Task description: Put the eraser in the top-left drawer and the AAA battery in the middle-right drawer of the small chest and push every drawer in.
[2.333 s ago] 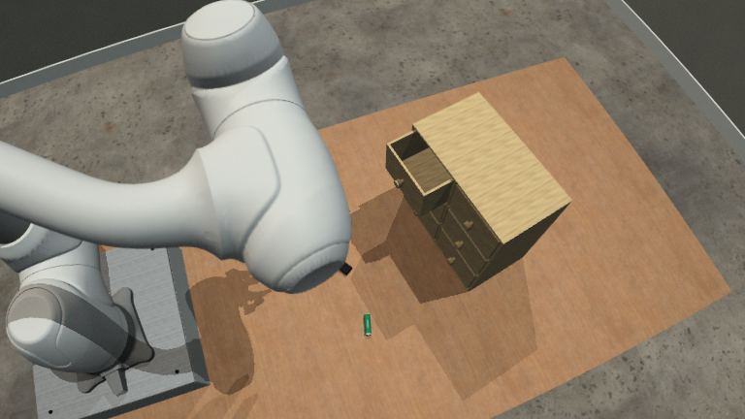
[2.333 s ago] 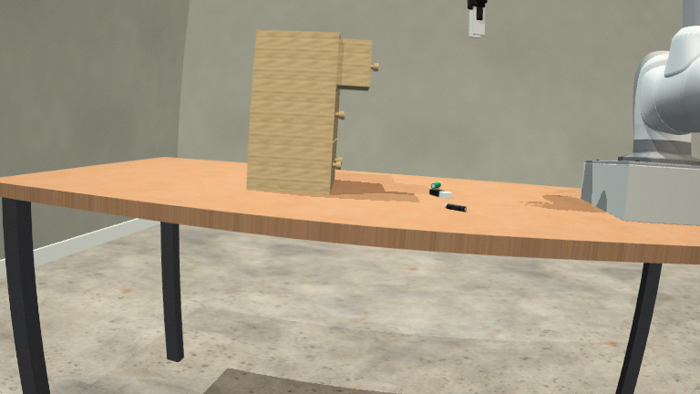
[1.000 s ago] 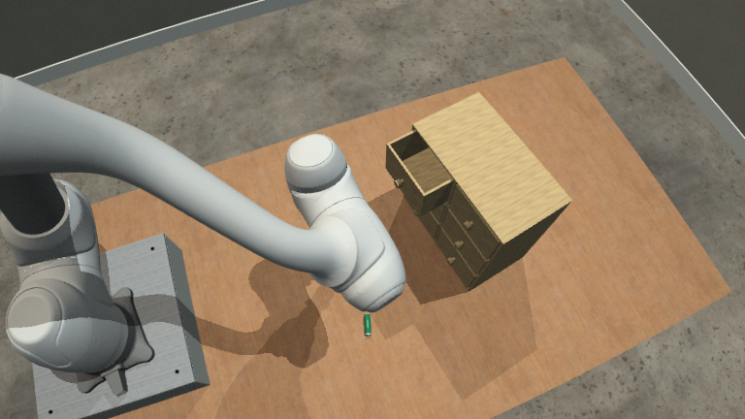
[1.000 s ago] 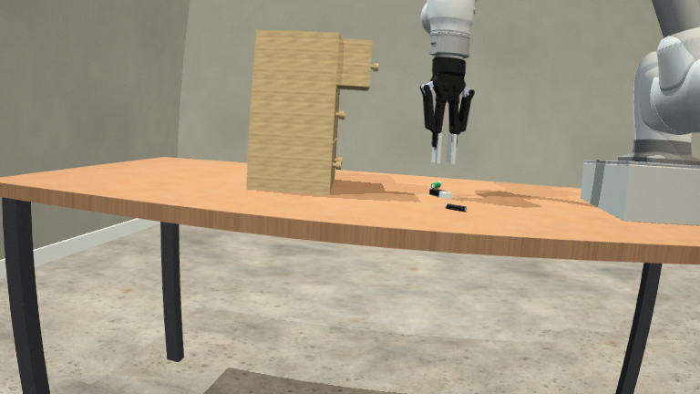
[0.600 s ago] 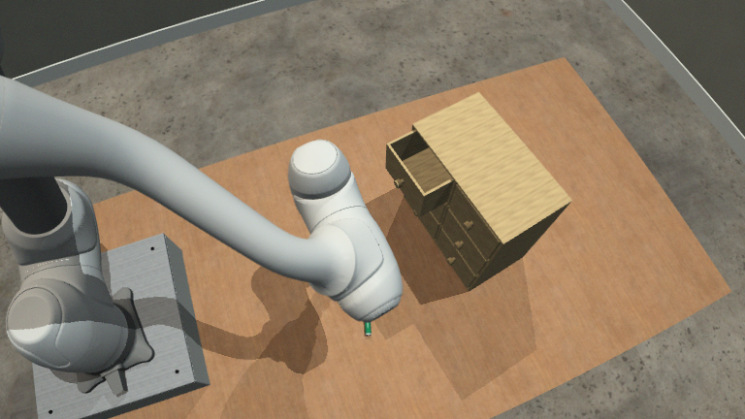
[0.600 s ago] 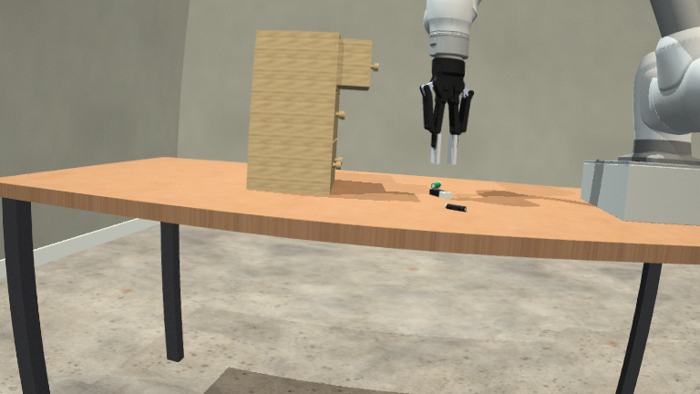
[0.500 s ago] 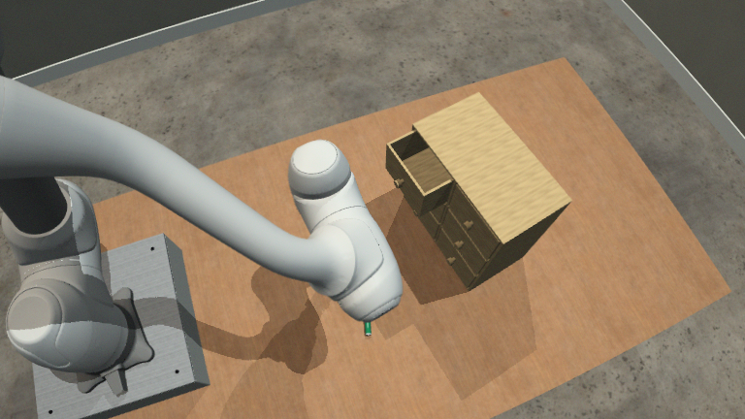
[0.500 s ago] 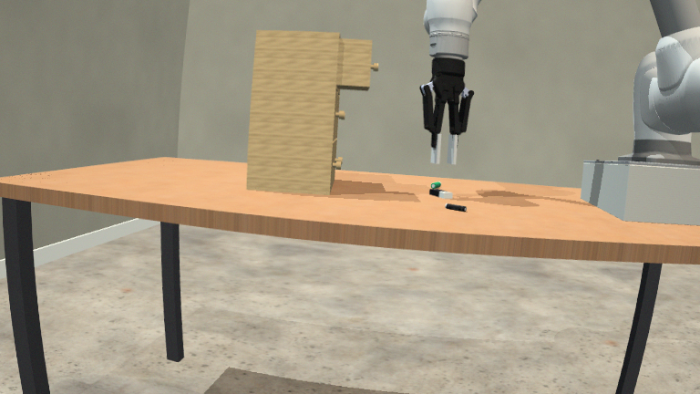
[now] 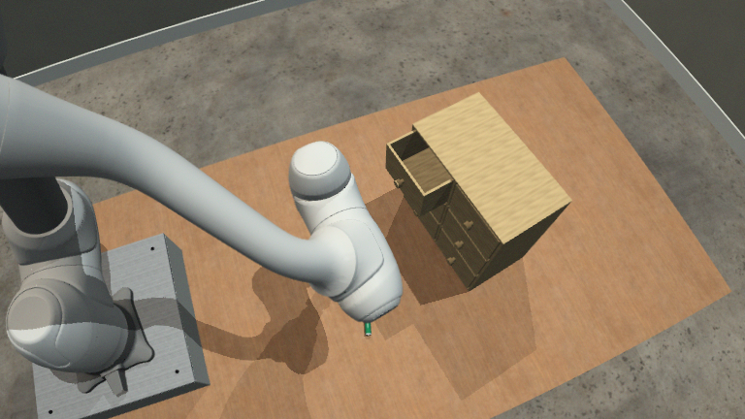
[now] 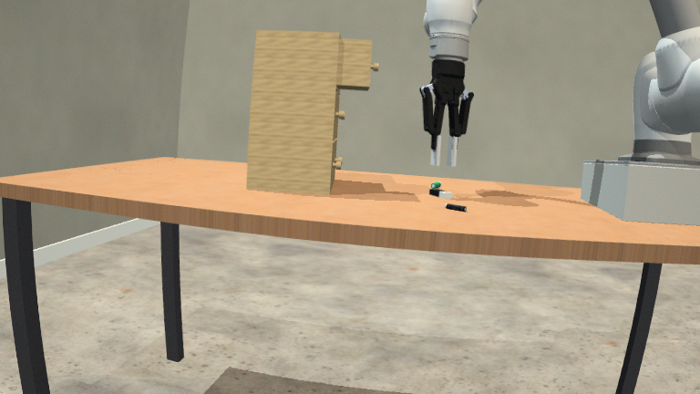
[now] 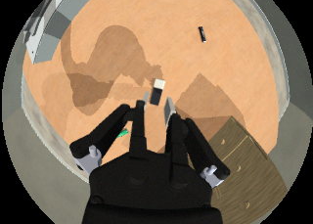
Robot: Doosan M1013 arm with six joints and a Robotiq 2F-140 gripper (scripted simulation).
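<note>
Right now my hand is 10 mm to the right of the eraser and 100 mm above it. Also, from my hand: black cylinder: 190 mm to the left, 100 mm below; then green AAA battery: 20 mm behind, 170 mm to the right, 90 mm below.
</note>
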